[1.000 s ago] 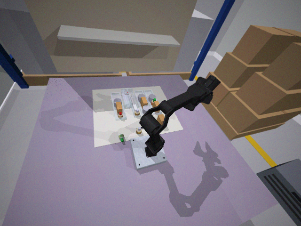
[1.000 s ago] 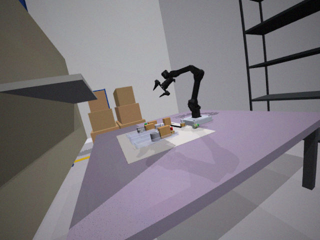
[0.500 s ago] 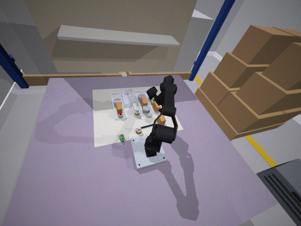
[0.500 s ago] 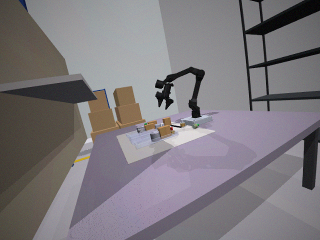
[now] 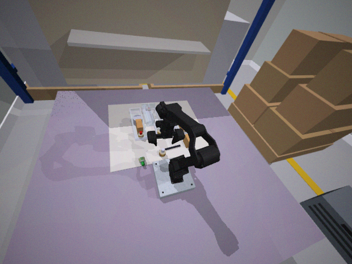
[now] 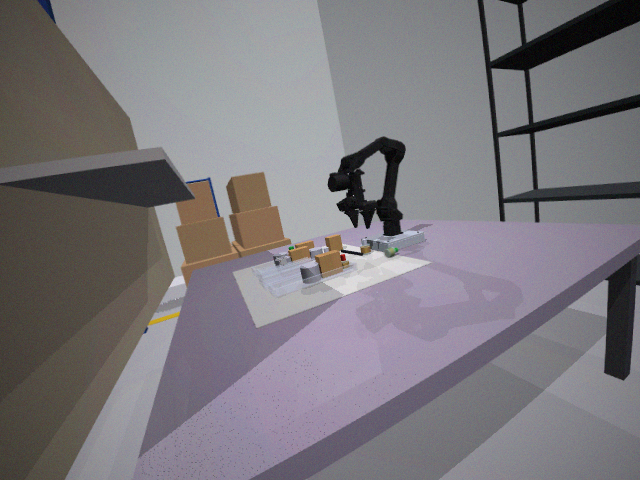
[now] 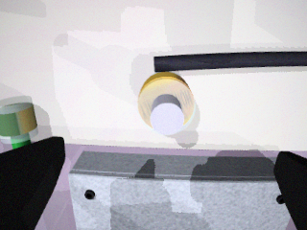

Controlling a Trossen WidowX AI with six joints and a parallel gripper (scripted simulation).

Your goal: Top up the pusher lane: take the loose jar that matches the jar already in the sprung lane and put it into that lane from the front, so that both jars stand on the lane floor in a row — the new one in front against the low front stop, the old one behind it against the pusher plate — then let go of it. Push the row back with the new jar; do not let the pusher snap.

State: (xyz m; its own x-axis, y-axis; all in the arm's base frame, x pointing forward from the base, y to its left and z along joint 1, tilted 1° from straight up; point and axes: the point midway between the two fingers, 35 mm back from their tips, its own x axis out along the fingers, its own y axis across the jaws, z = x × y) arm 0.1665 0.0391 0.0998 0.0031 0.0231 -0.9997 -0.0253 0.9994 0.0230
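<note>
The black rod lies 3 cm ahead of my gripper tip, 6 cm to the right of it and 10 cm below it.
</note>
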